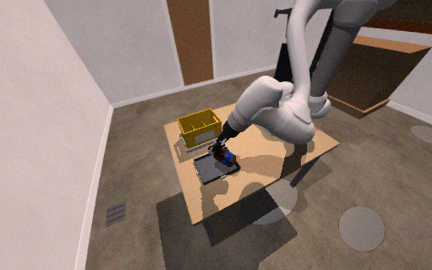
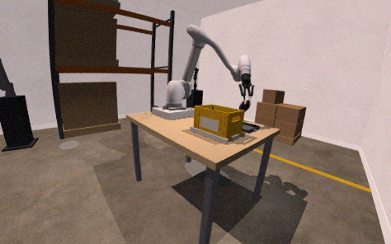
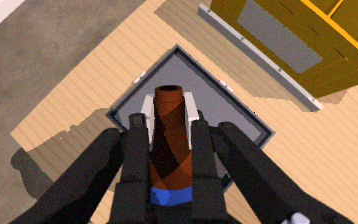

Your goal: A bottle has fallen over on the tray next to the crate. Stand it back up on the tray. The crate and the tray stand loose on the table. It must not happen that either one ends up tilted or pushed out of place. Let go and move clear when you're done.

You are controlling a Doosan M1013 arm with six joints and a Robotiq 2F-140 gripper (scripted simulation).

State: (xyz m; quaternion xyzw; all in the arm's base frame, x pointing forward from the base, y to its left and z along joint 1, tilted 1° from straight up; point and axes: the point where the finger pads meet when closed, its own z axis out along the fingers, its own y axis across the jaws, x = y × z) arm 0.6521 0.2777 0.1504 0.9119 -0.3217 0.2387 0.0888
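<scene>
Right now the brown bottle is 4 cm below my hand, 3 cm behind it and 2 cm to the left of it. From my hand the other things lie so: yellow crate (32 cm to the right, 13 cm below, 1 cm ahead); then dark grey tray (21 cm below, 3 cm to the right, 1 cm behind).
</scene>
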